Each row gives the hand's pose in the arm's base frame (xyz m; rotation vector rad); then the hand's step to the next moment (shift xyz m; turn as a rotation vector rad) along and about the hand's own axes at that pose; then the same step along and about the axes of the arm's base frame.
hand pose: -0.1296 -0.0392 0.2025 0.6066 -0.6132 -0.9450
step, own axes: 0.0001 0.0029 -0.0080 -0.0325 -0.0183 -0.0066
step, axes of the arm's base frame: 0.0073 0.0028 -0.0033 -0.0198 0.0213 -0.0242
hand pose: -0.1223 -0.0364 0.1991 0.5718 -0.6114 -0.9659
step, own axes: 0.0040 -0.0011 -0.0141 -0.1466 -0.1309 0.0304
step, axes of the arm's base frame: 0.0109 -0.0016 -0.0097 -0.1592 0.0641 -0.1005
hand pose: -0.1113 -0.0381 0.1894 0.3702 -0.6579 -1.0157
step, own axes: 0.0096 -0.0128 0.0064 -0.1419 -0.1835 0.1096
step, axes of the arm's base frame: -0.0092 -0.0146 0.0007 -0.2444 0.0353 -0.0695
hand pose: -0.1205 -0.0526 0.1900 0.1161 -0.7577 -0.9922
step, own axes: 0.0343 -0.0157 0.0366 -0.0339 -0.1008 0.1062
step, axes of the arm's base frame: -0.0232 -0.0271 0.0386 -0.1490 -0.0043 0.0191
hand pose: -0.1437 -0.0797 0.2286 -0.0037 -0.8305 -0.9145
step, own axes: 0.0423 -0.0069 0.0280 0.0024 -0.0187 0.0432
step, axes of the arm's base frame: -0.0086 -0.0244 0.0441 -0.0397 0.0010 0.0254
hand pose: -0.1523 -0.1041 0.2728 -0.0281 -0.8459 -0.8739
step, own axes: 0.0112 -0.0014 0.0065 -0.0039 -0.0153 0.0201
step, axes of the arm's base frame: -0.0012 -0.0061 0.0114 -0.0247 -0.0006 0.0065
